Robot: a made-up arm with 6 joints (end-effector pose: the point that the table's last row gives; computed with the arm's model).
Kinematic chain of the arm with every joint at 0, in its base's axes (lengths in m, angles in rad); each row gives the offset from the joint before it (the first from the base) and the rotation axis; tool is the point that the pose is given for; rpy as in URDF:
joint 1: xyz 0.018 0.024 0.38 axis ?
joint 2: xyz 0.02 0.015 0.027 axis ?
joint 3: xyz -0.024 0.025 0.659 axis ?
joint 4: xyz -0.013 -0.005 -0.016 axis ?
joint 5: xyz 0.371 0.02 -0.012 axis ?
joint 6: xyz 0 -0.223 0.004 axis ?
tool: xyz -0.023 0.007 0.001 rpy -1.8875 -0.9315 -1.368
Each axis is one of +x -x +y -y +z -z.
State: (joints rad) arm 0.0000 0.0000 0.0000 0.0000 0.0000 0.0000
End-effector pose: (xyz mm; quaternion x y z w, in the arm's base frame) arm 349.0 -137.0 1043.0 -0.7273 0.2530 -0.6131 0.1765
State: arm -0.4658 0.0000 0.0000 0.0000 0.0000 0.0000
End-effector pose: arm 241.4 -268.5 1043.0 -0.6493 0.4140 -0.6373 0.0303
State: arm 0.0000 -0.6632 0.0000 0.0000 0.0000 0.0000
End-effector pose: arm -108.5 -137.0 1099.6 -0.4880 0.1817 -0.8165 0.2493
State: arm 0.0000 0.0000 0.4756 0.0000 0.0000 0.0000
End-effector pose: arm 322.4 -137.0 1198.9 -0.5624 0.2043 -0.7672 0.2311
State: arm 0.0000 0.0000 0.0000 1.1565 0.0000 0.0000
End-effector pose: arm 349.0 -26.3 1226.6 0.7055 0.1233 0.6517 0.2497
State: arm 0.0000 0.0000 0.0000 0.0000 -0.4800 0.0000
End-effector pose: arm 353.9 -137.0 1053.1 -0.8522 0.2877 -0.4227 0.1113
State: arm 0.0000 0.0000 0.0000 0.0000 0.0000 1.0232
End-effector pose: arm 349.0 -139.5 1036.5 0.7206 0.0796 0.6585 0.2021
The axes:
joint 1: +z
joint 2: +y
joint 3: -y
joint 4: -x
joint 5: -y
joint 6: -x

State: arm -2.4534 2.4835 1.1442 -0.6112 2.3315 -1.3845
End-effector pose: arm -336.4 -124.8 -493.0 -0.2680 -0.2141 0.8369 0.4265
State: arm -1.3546 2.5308 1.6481 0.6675 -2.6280 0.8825
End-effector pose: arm 59.1 -724.2 -343.2 -0.4185 0.2211 0.8202 0.3213
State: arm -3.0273 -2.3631 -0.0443 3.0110 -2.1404 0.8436
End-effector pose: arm 718.9 -129.0 190.7 0.9752 0.1995 0.0852 0.0433
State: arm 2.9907 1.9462 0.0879 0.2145 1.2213 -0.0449
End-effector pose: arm -490.3 266.5 -141.7 -0.2997 -0.8810 0.1364 0.3398
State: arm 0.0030 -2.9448 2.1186 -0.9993 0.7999 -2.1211
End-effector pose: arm -141.9 -35.3 -628.3 0.2626 0.7993 -0.1546 0.5179
